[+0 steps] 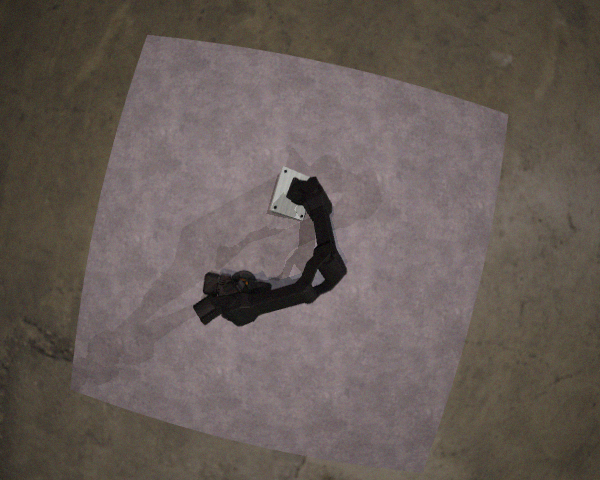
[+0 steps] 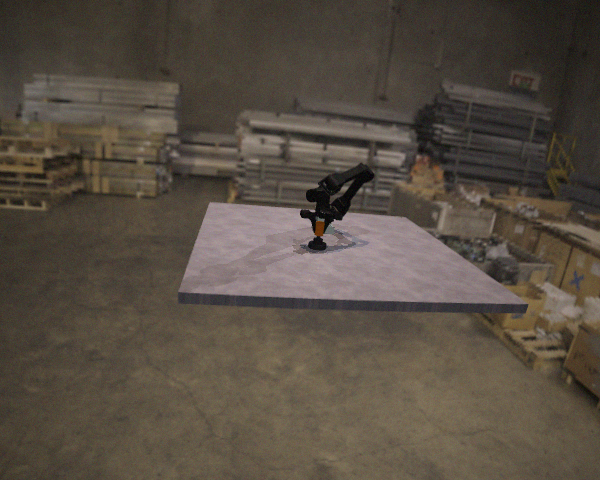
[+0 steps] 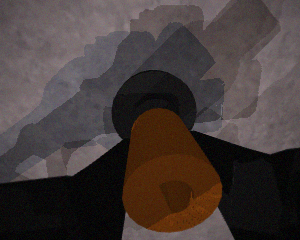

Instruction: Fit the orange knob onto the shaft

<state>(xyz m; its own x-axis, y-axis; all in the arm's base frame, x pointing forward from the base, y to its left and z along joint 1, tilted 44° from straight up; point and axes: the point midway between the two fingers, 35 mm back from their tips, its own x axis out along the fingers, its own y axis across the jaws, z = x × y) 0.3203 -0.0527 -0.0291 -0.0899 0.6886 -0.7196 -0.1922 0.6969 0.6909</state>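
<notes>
The orange knob lies 20 mm above my gripper tip. The rest, counted from my gripper tip: dark pedestal 40 mm below.
</notes>
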